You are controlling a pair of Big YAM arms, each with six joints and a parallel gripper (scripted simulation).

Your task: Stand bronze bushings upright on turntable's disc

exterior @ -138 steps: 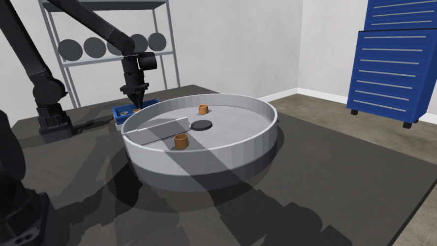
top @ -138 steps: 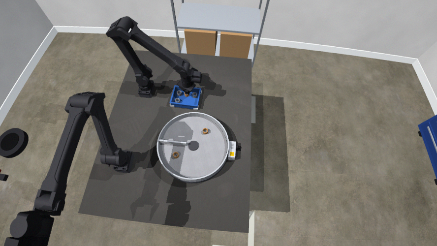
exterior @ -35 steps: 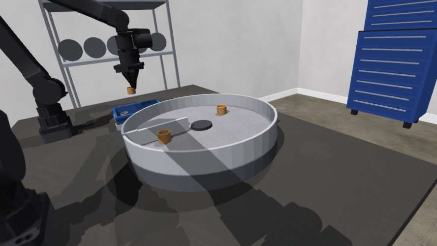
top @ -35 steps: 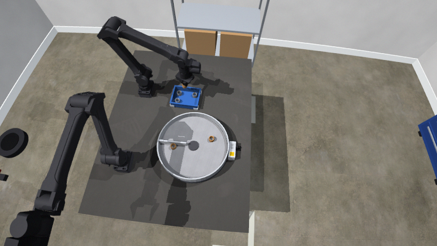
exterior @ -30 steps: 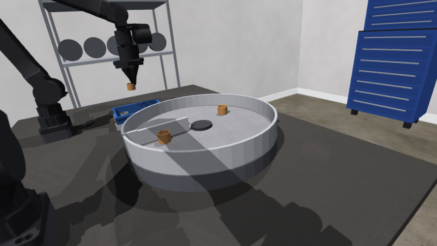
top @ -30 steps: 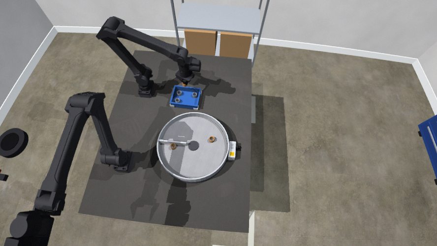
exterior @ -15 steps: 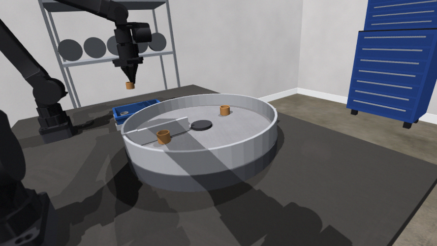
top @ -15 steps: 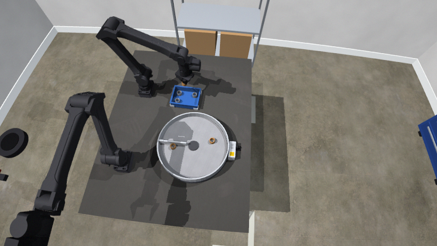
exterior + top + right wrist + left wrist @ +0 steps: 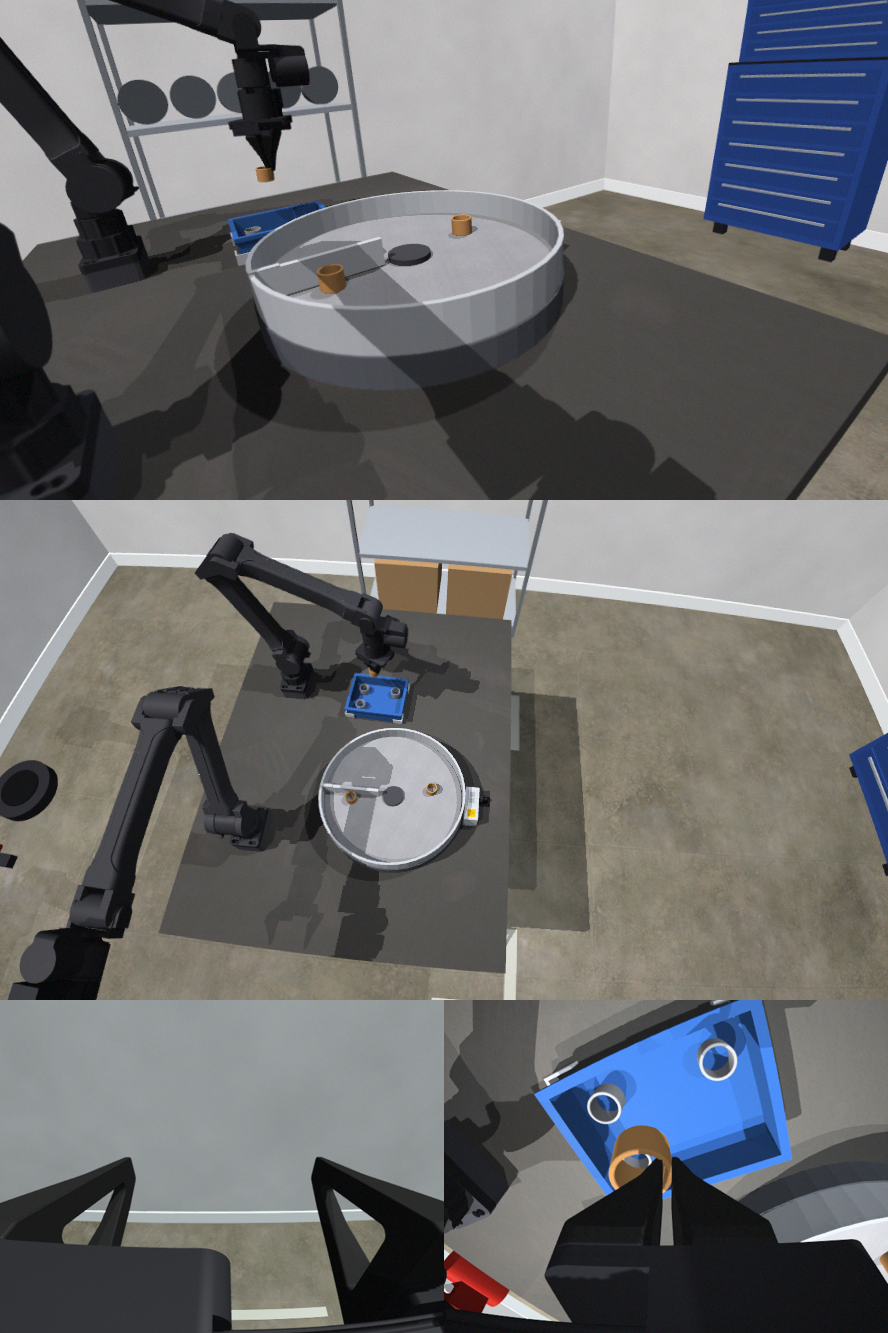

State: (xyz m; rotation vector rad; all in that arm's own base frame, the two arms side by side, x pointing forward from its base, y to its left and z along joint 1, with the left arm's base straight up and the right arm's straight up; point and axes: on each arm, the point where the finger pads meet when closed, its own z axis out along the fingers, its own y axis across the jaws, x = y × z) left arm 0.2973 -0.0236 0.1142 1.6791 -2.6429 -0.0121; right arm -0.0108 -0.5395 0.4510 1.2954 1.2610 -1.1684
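My left gripper is now 100 mm short of the turntable disc, 380 mm to the left of it and 100 mm above it. From my left hand the other things lie so: blue crate 10 mm behind, 20 mm to the right, 120 mm below.
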